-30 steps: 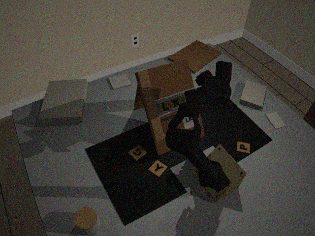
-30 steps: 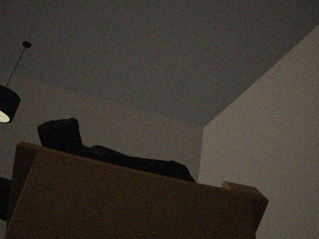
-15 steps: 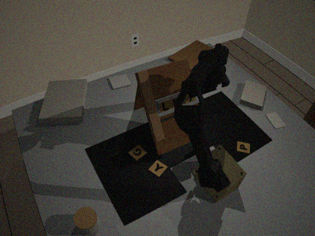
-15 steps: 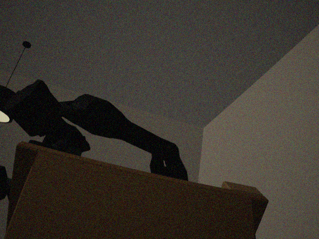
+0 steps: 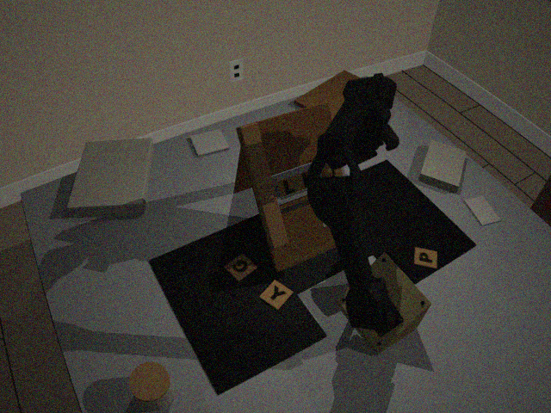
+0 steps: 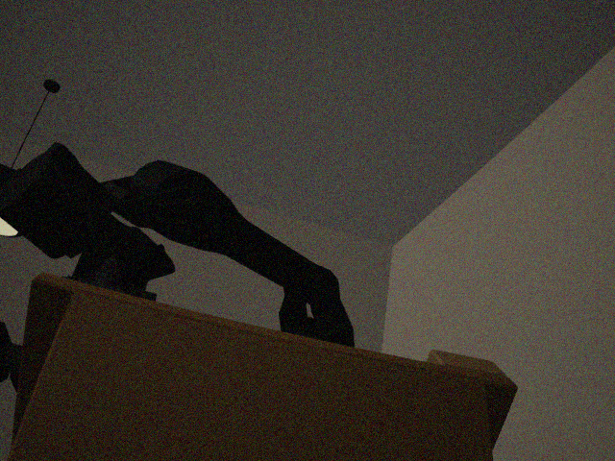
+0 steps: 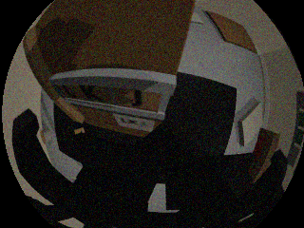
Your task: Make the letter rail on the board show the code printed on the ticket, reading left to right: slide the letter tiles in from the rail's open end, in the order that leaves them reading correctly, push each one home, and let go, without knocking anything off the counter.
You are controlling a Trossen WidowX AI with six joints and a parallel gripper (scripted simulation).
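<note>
My gripper tip is now 40 mm to the right of the j tile, 20 mm short of it and 20 mm above it. Round my gripper tip: white ticket 100 mm below, 50 mm to the left, 30 mm behind; p tile 220 mm behind, 180 mm below, 130 mm to the right; black mat 180 mm below, 120 mm behind, 110 mm to the left.
</note>
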